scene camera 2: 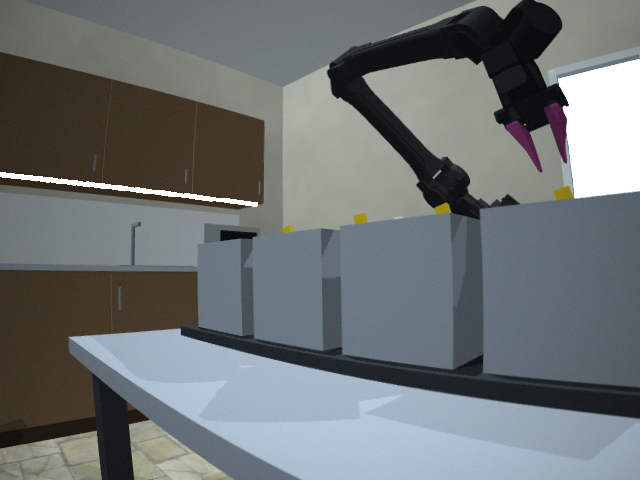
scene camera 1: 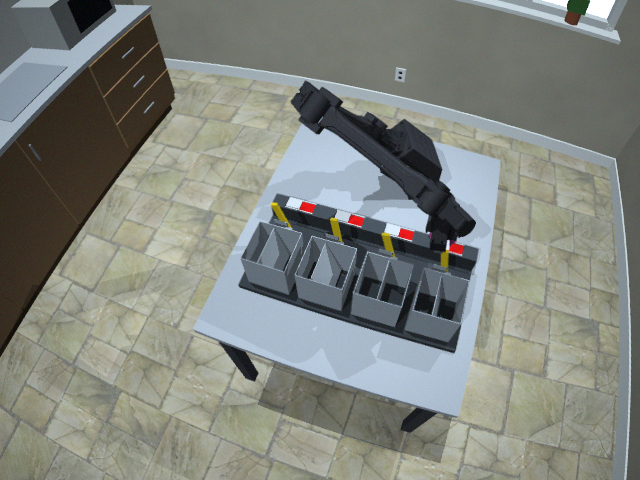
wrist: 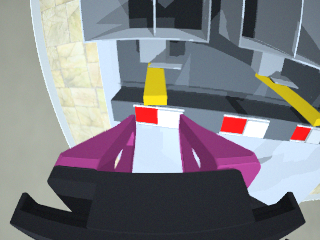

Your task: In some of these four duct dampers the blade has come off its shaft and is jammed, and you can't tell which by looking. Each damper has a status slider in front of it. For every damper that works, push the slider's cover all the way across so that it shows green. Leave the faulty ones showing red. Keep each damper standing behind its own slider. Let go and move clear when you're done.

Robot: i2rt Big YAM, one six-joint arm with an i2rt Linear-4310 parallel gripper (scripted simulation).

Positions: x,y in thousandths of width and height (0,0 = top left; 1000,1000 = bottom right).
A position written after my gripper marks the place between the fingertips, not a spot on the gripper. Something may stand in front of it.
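Observation:
My gripper (scene camera 2: 863,349) visible. Gripper (wrist: 492,506) too.

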